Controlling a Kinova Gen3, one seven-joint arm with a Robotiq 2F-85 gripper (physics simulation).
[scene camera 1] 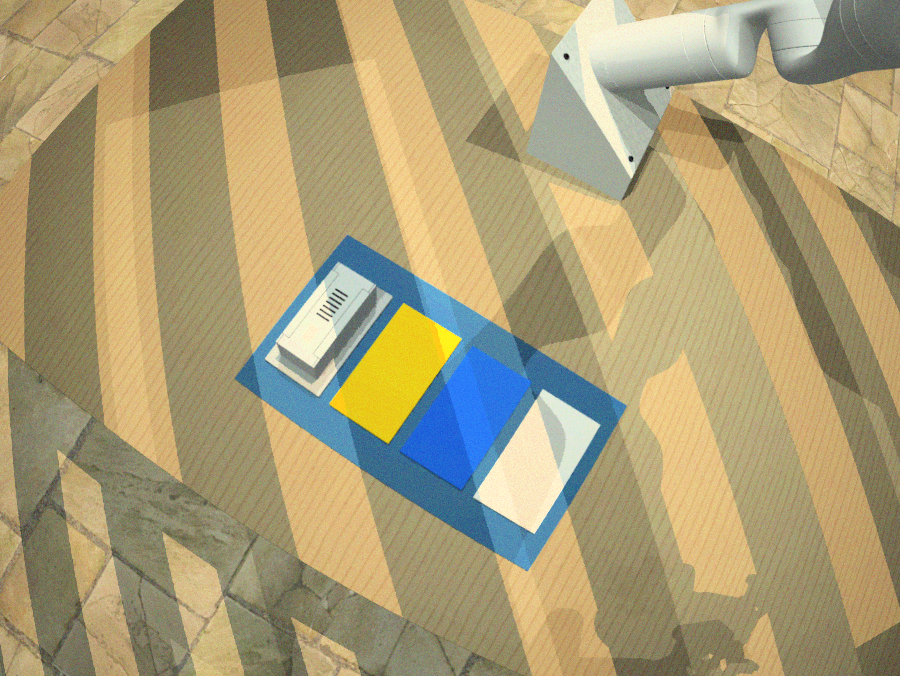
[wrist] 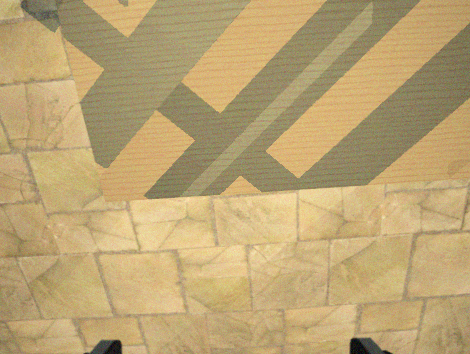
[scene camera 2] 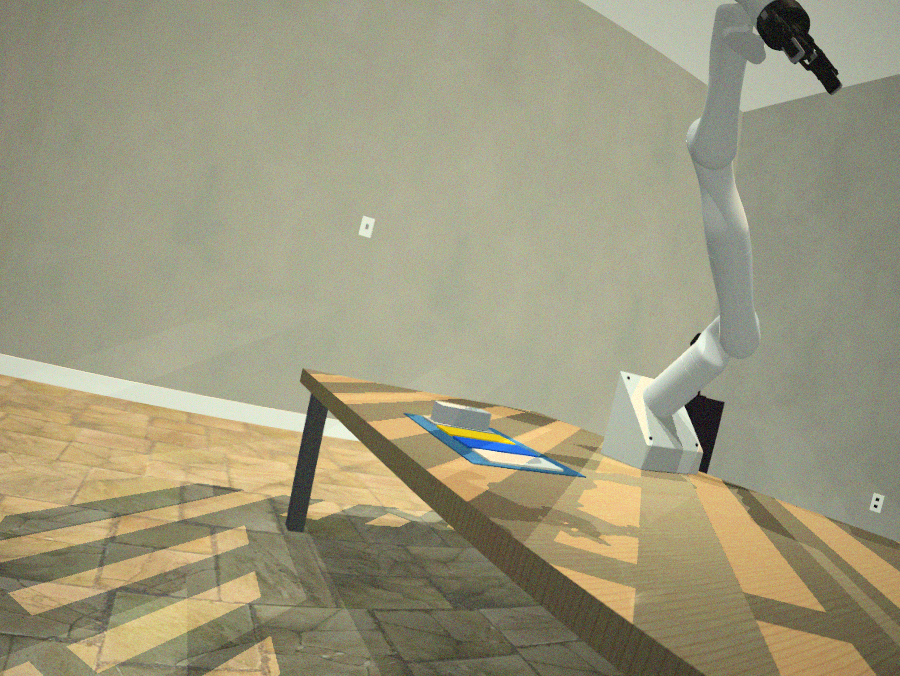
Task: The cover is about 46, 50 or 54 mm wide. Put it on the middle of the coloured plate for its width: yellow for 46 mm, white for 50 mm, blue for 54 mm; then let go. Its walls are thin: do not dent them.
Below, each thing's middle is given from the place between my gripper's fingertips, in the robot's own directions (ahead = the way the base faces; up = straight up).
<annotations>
Right now the white plate [scene camera 1: 522, 486] is 90 mm ahead of my hand, 420 mm to the right of it and 650 mm below it. From my hand the other things lie so: blue mat [scene camera 1: 290, 390]: 90 mm ahead, 560 mm to the right, 650 mm below; then blue plate [scene camera 1: 454, 435]: 90 mm ahead, 520 mm to the right, 650 mm below; then yellow plate [scene camera 1: 381, 392]: 90 mm ahead, 610 mm to the right, 650 mm below.
</annotations>
